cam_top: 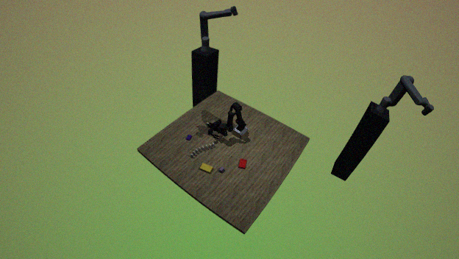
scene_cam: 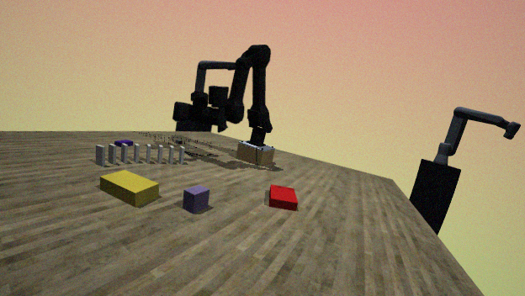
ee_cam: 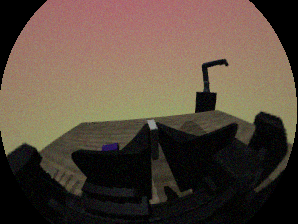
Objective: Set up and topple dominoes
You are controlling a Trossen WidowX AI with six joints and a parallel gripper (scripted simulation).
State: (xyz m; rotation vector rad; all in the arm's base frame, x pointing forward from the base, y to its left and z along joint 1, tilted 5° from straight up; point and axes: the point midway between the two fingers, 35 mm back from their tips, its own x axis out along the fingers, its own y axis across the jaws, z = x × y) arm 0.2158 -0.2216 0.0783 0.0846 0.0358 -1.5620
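The dark blue block is 15 cm below my gripper tip, 15 cm ahead of it and 12 cm to the right of it. Also, from my gripper tip: grey piece 15 cm below, 12 cm behind, 9 cm to the right; then yellow block 35 cm ahead, 25 cm to the left, 14 cm below; then lilac cube 37 cm to the left, 28 cm ahead, 14 cm below.
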